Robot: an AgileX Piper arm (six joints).
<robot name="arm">
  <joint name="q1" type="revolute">
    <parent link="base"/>
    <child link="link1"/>
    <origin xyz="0 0 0.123" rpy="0 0 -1.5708"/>
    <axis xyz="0 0 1"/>
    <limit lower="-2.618" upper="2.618"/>
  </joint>
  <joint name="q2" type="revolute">
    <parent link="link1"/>
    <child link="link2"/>
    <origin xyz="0 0 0" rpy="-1.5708 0 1.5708"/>
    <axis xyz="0 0 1"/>
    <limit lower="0" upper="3.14"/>
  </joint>
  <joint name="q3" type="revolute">
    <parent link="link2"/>
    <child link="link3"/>
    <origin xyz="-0.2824 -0.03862 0" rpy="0 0 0"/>
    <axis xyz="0 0 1"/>
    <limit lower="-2.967" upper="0"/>
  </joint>
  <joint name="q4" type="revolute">
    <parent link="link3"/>
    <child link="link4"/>
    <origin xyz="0.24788 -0.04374 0" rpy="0.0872 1.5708 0"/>
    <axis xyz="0 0 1"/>
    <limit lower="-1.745" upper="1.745"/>
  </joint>
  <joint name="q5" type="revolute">
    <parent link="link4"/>
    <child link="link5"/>
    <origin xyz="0 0 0" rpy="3.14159 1.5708 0"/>
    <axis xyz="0 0 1"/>
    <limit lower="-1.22" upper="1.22"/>
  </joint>
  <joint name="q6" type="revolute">
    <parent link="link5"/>
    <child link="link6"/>
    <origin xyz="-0.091 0 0" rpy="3.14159 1.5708 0"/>
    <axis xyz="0 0 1"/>
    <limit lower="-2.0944" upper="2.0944"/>
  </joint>
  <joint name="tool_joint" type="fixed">
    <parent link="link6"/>
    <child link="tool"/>
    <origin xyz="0 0 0" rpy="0 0 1.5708"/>
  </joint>
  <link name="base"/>
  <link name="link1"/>
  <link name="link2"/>
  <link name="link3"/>
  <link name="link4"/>
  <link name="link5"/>
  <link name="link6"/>
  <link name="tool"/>
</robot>
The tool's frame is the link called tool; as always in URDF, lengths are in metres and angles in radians.
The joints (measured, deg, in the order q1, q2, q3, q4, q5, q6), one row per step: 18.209, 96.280, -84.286, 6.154, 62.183, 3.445; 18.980, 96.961, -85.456, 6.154, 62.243, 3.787; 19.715, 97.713, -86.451, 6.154, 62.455, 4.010; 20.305, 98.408, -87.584, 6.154, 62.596, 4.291; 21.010, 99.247, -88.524, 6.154, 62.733, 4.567; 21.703, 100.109, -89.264, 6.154, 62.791, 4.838; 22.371, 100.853, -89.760, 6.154, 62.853, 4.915; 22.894, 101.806, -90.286, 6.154, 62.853, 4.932; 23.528, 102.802, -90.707, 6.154, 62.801, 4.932; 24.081, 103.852, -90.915, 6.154, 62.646, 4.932; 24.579, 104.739, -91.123, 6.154, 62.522, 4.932; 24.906, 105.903, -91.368, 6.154, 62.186, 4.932; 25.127, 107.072, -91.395, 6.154, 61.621, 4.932; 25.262, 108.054, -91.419, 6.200, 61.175, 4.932; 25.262, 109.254, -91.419, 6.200, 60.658, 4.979
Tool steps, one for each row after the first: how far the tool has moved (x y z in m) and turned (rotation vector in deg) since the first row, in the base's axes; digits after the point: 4 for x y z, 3 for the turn. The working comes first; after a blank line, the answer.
Tool pose at each row, in the base's axes (x y z in m, rotation vector in deg; the steps are taken from these numbers as rounded here): 0.3329, 0.1186, 0.3062, -17.973, 159.106, 13.725; 0.3350, 0.1243, 0.3077, -18.565, 158.680, 14.099; 0.3368, 0.1299, 0.3078, -19.311, 158.625, 14.353; 0.3390, 0.1347, 0.3090, -19.750, 158.333, 14.649; 0.3410, 0.1403, 0.3082, -20.373, 158.359, 14.890; 0.3429, 0.1458, 0.3063, -20.985, 158.529, 15.083; 0.3439, 0.1509, 0.3038, -21.839, 158.779, 15.182; 0.3461, 0.1556, 0.3002, -22.576, 159.144, 15.189; 0.3478, 0.1609, 0.2957, -23.495, 159.582, 15.182; 0.3496, 0.1657, 0.2897, -24.304, 160.191, 15.092; 0.3510, 0.1700, 0.2848, -25.034, 160.672, 15.023; 0.3538, 0.1738, 0.2782, -25.498, 161.206, 14.891; 0.3567, 0.1768, 0.2705, -25.779, 161.754, 14.721; 0.3592, 0.1790, 0.2640, -25.930, 162.257, 14.618; 0.3625, 0.1805, 0.2558, -25.848, 162.955, 14.371

0.0021, 0.0057, 0.0015, 0.244, -0.337, 0.460; 0.0039, 0.0113, 0.0016, 0.328, -0.319, 1.011; 0.0061, 0.0161, 0.0028, 0.518, -0.539, 1.355; 0.0081, 0.0217, 0.0020, 0.596, -0.444, 1.819; 0.0100, 0.0272, 0.0001, 0.620, -0.214, 2.266; 0.0110, 0.0323, -0.0024, 0.535, 0.096, 2.868; 0.0132, 0.0370, -0.0060, 0.385, 0.500, 3.373; 0.0149, 0.0423, -0.0105, 0.190, 0.989, 3.999; 0.0167, 0.0471, -0.0165, -0.073, 1.628, 4.532; 0.0181, 0.0514, -0.0214, -0.290, 2.142, 5.014; 0.0209, 0.0552, -0.0280, -0.522, 2.680, 5.302; 0.0238, 0.0582, -0.0357, -0.757, 3.213, 5.460; 0.0263, 0.0604, -0.0422, -0.923, 3.702, 5.537; 0.0296, 0.0619, -0.0504, -1.182, 4.341, 5.434
